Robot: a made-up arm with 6 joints.
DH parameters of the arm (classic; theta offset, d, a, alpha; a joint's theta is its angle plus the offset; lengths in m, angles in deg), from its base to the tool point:
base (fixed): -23.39 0 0.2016 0
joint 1: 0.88 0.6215 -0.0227 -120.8
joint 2: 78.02 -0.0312 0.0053 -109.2
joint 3: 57.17 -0.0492 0.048 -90
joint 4: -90 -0.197 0.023 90
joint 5: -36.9 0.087 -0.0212 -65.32
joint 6: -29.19 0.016 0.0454 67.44
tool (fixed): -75.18 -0.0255 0 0
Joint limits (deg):
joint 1: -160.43..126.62
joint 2: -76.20..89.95
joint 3: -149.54..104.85
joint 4: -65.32..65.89
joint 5: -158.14..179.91
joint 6: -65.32..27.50
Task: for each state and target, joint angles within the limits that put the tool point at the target. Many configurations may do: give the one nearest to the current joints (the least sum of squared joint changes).
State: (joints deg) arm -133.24 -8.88 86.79 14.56 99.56 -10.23
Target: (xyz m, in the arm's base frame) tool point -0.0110 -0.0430 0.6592
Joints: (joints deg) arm -108.26 -27.27 104.15 -0.68 95.19 -23.74
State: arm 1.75 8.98 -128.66 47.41 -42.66 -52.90
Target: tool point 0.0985 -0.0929 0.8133
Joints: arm 55.62 5.99 -140.54 41.72 -78.12 -65.32
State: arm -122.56 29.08 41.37 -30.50 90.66 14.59
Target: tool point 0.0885 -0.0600 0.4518
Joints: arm -109.14 17.37 42.22 -51.86 86.71 -4.31
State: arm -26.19 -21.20 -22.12 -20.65 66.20 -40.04
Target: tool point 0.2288 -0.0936 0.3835
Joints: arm -24.39 23.92 6.18 -61.18 58.76 -65.32
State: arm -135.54 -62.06 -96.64 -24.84 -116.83 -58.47
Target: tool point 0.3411 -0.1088 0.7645
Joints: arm -127.61 -31.22 -114.40 -13.12 -120.70 -65.32
